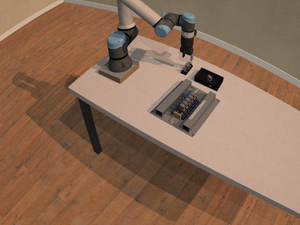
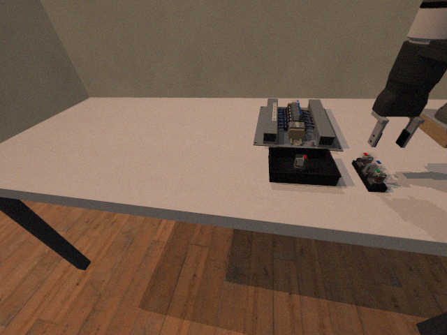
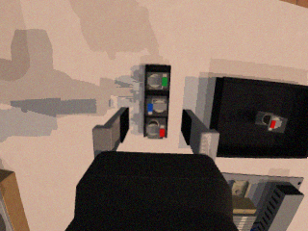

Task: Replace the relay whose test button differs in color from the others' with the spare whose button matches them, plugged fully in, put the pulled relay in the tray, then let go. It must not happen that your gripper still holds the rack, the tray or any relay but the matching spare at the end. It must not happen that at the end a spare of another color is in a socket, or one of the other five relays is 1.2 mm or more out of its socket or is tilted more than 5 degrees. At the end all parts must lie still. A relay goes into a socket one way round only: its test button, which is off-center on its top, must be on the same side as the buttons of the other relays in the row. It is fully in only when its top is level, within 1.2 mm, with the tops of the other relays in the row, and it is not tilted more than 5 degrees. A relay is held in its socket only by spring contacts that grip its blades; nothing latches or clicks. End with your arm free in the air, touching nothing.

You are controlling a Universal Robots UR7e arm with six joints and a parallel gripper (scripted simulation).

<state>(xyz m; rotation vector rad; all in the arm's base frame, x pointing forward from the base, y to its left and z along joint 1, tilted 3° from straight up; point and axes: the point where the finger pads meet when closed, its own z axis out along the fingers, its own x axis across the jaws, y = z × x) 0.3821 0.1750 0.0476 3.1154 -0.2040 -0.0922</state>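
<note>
Now: the green-button relay 90 mm below my hand and 30 mm to the left of it. From my hand the other things lie so: black tray (160 mm ahead, 100 mm below, 40 mm to the right); then black spare holder (110 mm below).
</note>
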